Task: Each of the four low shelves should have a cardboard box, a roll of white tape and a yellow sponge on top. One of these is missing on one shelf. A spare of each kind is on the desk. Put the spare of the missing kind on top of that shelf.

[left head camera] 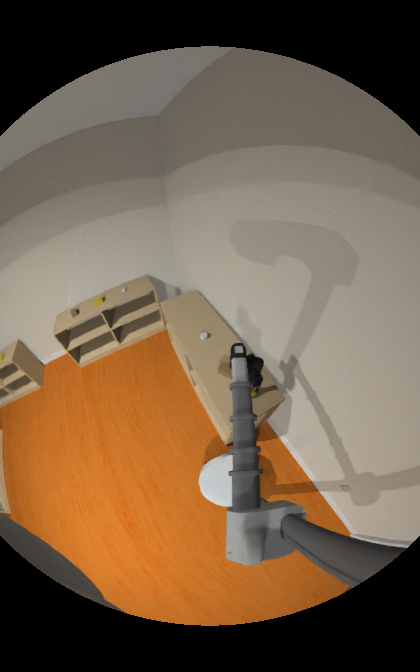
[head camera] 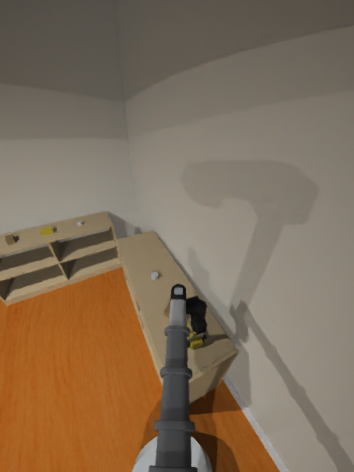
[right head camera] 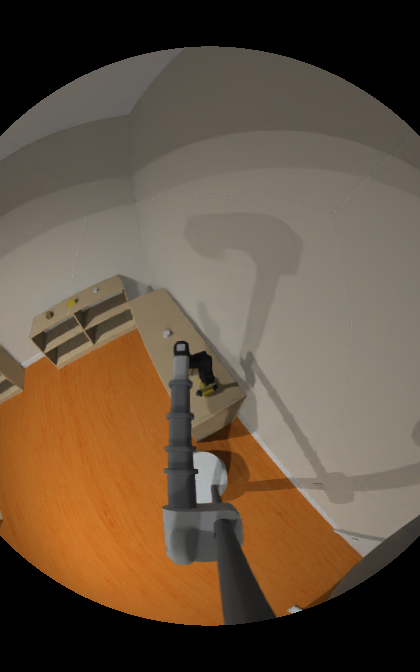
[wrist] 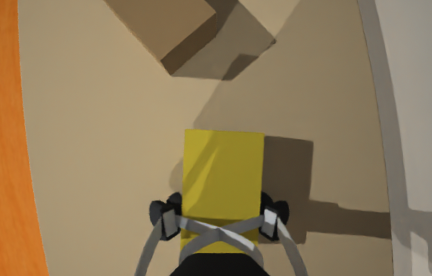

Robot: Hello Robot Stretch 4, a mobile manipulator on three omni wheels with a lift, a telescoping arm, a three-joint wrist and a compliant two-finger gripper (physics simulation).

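Seen in the pictures: gripper, fingertip midpoint: (head camera: 194,342) (wrist: 219,208); robot's base, link origin: (left head camera: 227,478).
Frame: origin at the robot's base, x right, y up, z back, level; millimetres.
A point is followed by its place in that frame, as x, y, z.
Note:
My gripper (wrist: 219,208) @(93, 582, -495) (right head camera: 206,388) is shut on a yellow sponge (wrist: 223,175) @(82, 630, -532) (head camera: 196,343) @(96, 628, -471) (right head camera: 207,392), close over the near end of the desk (wrist: 75,150) @(-62, 582, -496) (head camera: 135,250) @(-372, 582, -1211) (left head camera: 185,310) @(-328, 581, -1218) (right head camera: 150,305). The sponge's shadow lies right beside it; whether it touches the desk I cannot tell. The cardboard box (wrist: 165,25) @(-3, 632, -627) (left head camera: 224,370) @(-34, 631, -626) lies ahead of it on the desk, partly behind the arm in the head views. A roll of white tape (head camera: 155,275) @(-162, 606, -920) (left head camera: 203,335) @(-167, 606, -919) (right head camera: 166,333) stands farther along. The low shelf (head camera: 95,221) @(-917, 582, -1672) (left head camera: 135,286) @(-930, 582, -1657) carries a box (head camera: 10,239) @(-1538, 625, -1249), a sponge (head camera: 47,231) @(-1281, 616, -1408) and tape (head camera: 80,223) @(-1043, 599, -1596).
A second low shelf (left head camera: 30,362) @(-2474, 254, -802) shows in part at the left, with a yellow sponge (left head camera: 2,357) @(-2640, 603, -607) on top. Another unit's edge shows below it. A wall runs along the desk's right side. Orange floor (left head camera: 100,450) @(-1128, -28, -100) (head camera: 75,375) @(-744, -28, -468) lies left of the desk.

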